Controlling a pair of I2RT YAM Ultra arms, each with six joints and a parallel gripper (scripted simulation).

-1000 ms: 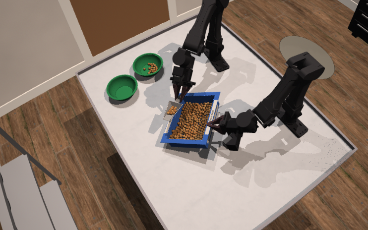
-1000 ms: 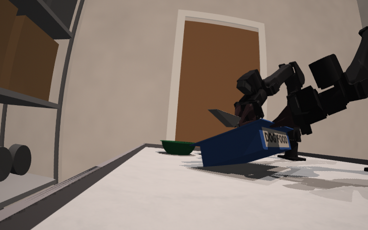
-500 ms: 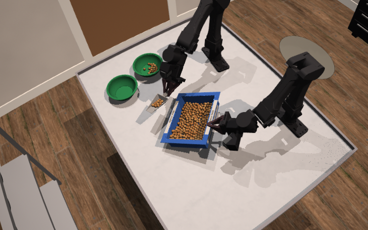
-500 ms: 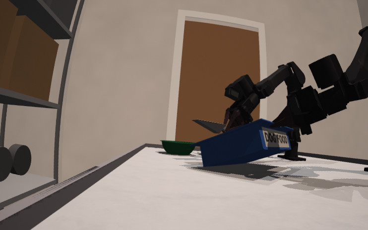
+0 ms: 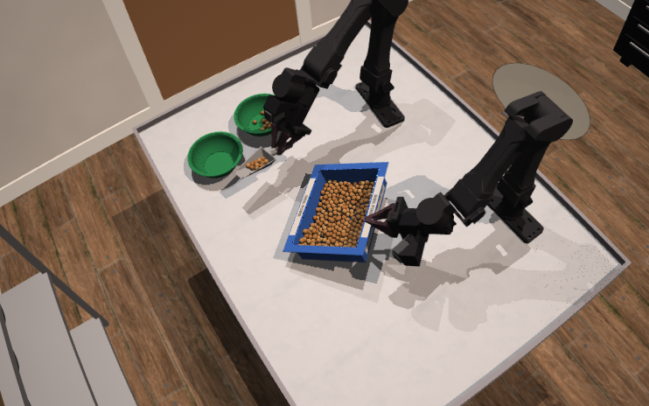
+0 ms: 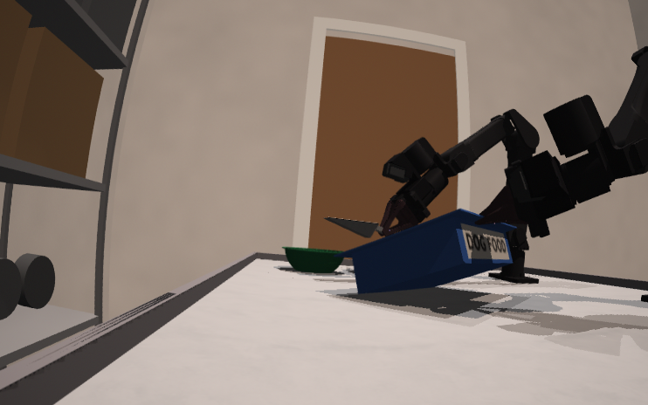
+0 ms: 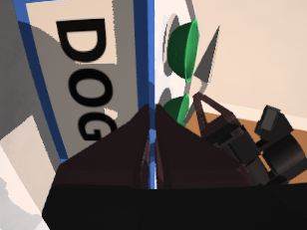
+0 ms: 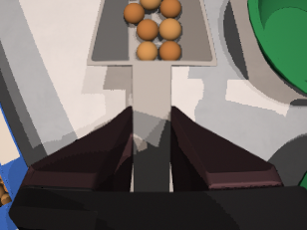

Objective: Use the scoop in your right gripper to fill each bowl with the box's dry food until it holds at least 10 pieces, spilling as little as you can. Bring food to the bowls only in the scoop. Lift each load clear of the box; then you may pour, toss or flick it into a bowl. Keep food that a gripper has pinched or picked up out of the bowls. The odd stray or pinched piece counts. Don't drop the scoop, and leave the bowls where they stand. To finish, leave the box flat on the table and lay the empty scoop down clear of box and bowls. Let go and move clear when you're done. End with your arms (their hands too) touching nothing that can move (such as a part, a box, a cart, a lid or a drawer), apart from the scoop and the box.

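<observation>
The grey scoop is 4 cm ahead of my right hand.
</observation>
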